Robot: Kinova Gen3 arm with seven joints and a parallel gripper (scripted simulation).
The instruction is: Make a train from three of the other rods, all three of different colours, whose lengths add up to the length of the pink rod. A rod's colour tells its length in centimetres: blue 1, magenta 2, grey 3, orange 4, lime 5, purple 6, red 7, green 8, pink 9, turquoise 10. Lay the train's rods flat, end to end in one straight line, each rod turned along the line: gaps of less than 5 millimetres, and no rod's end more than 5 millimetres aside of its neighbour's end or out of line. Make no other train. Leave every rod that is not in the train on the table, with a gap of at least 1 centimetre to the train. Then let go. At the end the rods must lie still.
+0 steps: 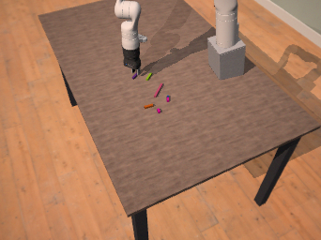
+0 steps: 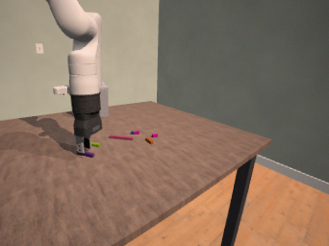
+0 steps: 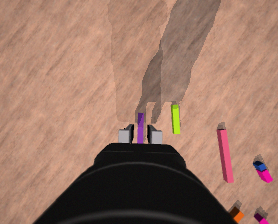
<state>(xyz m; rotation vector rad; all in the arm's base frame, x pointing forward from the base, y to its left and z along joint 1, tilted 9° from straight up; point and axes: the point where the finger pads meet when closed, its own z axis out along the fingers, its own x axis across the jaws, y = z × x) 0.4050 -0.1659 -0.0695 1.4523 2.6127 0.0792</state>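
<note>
Now: the purple rod 3 cm below my hand. The rest, counted from my hand: blue rod: 6 cm behind, 21 cm to the left, 3 cm below; then pink rod: 4 cm behind, 15 cm to the left, 3 cm below; then lime rod: 5 cm behind, 4 cm to the left, 3 cm below.
</note>
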